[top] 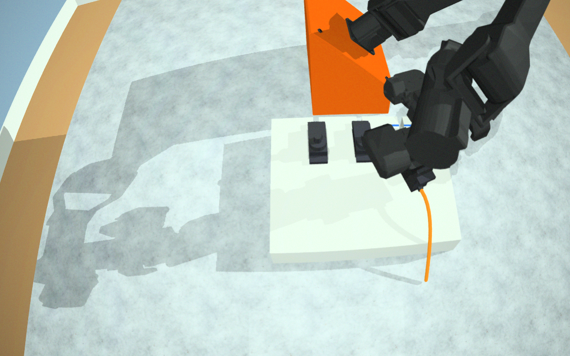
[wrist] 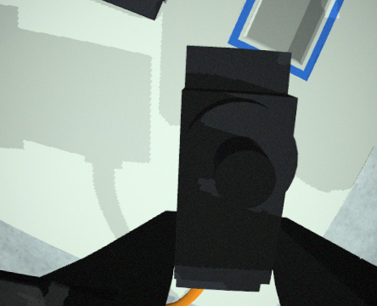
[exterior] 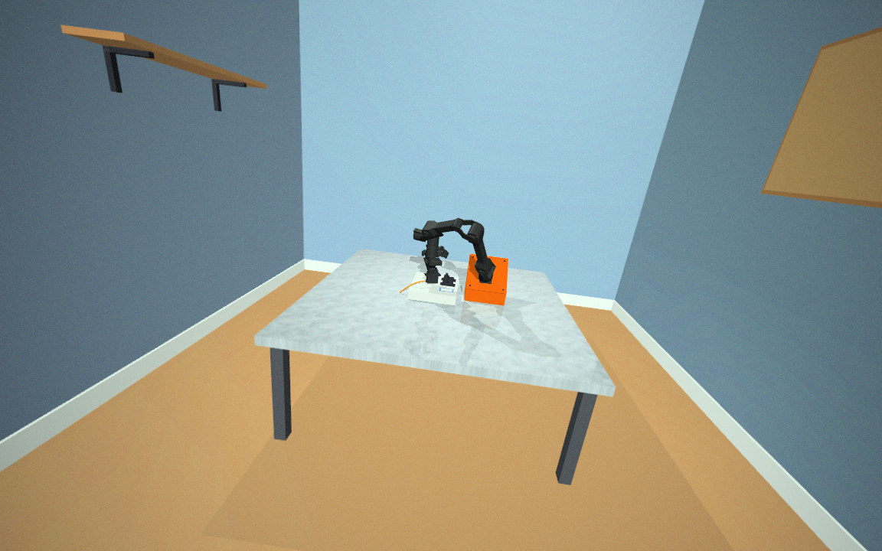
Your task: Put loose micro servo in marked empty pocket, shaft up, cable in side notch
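Right now my gripper tip is 10 mm short of the white deck, 70 mm to the left of it and 100 mm above it.
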